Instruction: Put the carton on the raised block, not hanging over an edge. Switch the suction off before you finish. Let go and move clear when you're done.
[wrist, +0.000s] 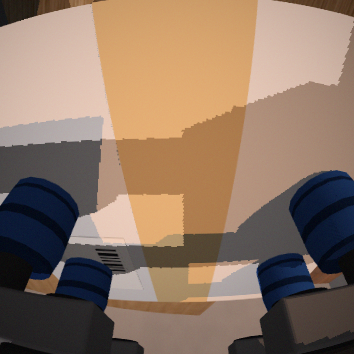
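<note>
The carton fills most of the wrist view. Its pale top has a wide orange-tan tape strip down the middle and a label with black bars at the lower left. My suction gripper is open, with its four blue cups over the carton's top, two larger in view and two smaller. The cups look close above the surface and do not hold it. Their contact faces are hard to see. Shadows of the gripper and arm fall across the top. The raised block cannot be made out in this view.
A brown wood-grain surface shows past the carton's lower edge, and wood grain also shows along the top of the view. A dark area is at the top left corner. A pale, greyish area lies at the bottom middle.
</note>
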